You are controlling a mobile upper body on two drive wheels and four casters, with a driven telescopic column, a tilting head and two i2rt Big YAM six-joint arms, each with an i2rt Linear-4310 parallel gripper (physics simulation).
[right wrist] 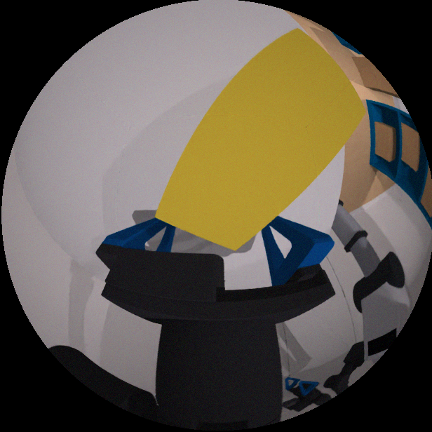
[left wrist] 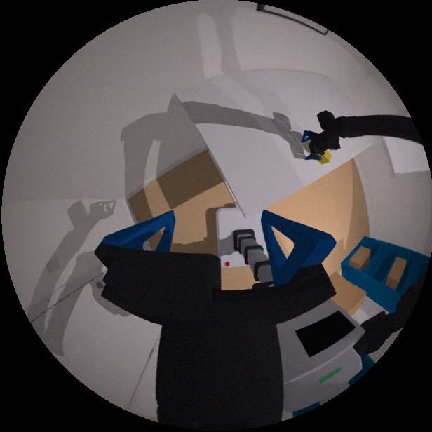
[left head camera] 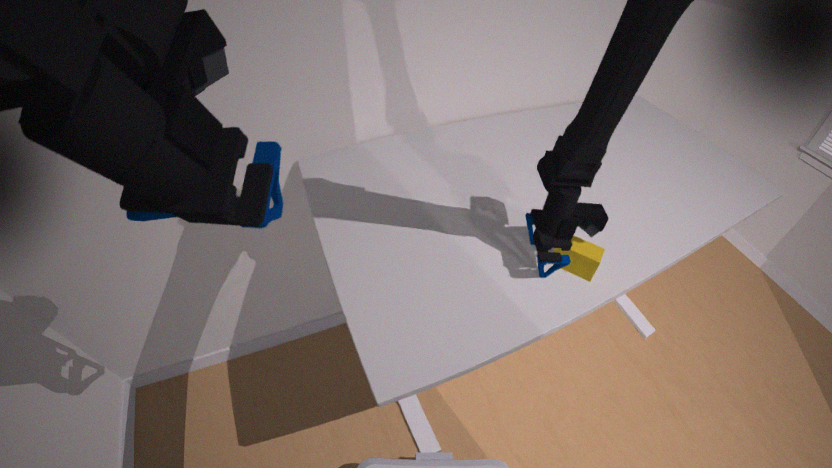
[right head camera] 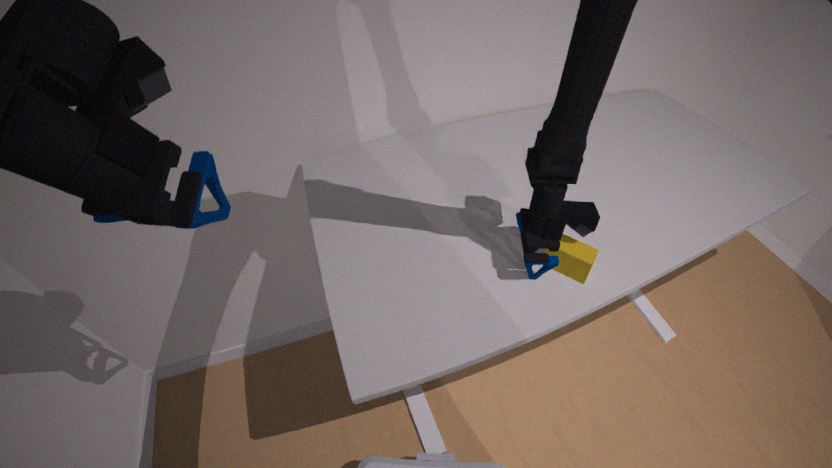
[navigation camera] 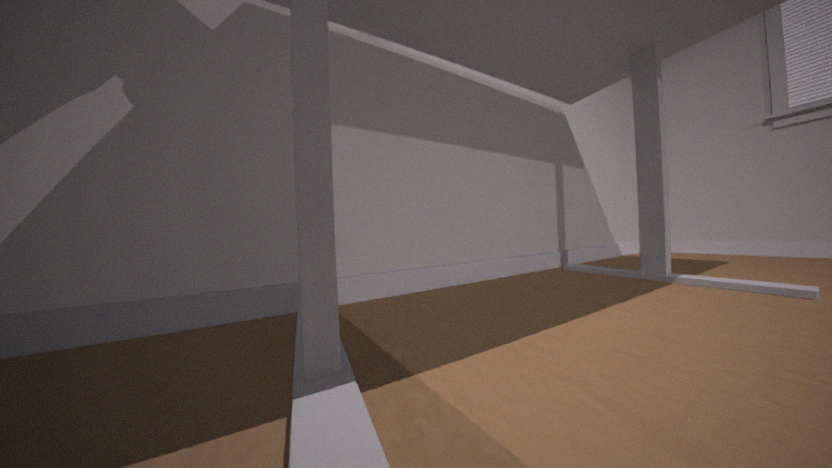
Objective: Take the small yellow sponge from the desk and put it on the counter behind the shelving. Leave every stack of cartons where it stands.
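Frame: origin at the left arm's base, x up, y back, z right, level; millimetres.
Where they show: left gripper, fingertip midpoint: point(left head camera: 237, 208) point(right head camera: 194, 211); right gripper, fingertip midpoint: point(left head camera: 537, 260) point(right head camera: 529, 261).
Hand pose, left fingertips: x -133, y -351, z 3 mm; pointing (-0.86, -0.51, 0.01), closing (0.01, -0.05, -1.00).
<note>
After its pixels a point has its place.
The yellow sponge point(left head camera: 585, 259) @(z 512, x -454, y -566 mm) point(right head camera: 577, 259) @(z 512, x -450, y -566 mm) point(left wrist: 325, 157) point(right wrist: 260, 140) is a block lying on the white desk point(left head camera: 436, 325) @(z 207, x -508, y -453 mm) point(right head camera: 407, 325) @(z 189, x -508, y -453 mm) point(left wrist: 250, 160) point(right wrist: 125, 100), near its front edge. My right gripper point(left head camera: 542, 247) @(z 429, x -508, y -611 mm) point(right head camera: 530, 247) @(z 429, x -508, y -611 mm) point(left wrist: 303, 150) point(right wrist: 217, 214) is open and low over the desk, beside the sponge's left end in the head views. In the right wrist view the sponge's near end reaches toward the gap between the fingertips. My left gripper point(left head camera: 212, 200) @(z 3, x -133, y -351 mm) point(right head camera: 160, 204) point(left wrist: 217, 214) is open and empty, left of the desk. I cannot make out the counter.
Blue shelving point(left wrist: 367, 281) point(right wrist: 398, 145) with brown cartons stands at the right of both wrist views. A wall runs along the desk's far side. Desk legs point(navigation camera: 315, 174) @(z 100, x -1143, y -667 mm) point(navigation camera: 651, 174) @(z 1197, x -1039, y -1195 mm) stand in the navigation view. A white surface point(left wrist: 407, 156) shows right of the desk.
</note>
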